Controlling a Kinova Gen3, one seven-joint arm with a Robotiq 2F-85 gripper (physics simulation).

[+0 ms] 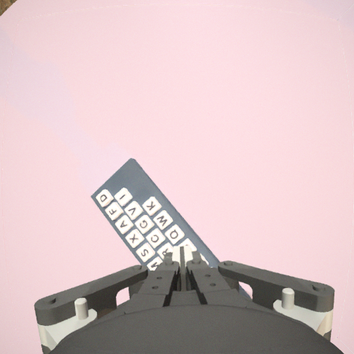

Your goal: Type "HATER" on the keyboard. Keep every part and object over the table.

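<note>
A dark blue-grey keyboard [131,175] with white letter keys lies slanted on the pink table [210,110]. Its keys show from the upper left down to the fingers: D [104,198], F [114,210], A [124,224], I [123,196], K [151,205], W [163,219], Q [174,233] and others. The R key [164,251] is partly covered by the fingers. The H, T and E keys cannot be made out; part of the keyboard is hidden under the gripper. My gripper [181,257] is shut and empty, over the lower right part of the keyboard; its height above the keys is hard to tell.
The table's rounded edge shows at the top left corner, with a brown wooden floor [6,6] beyond it. The pink table surface extends above and to both sides of the keyboard.
</note>
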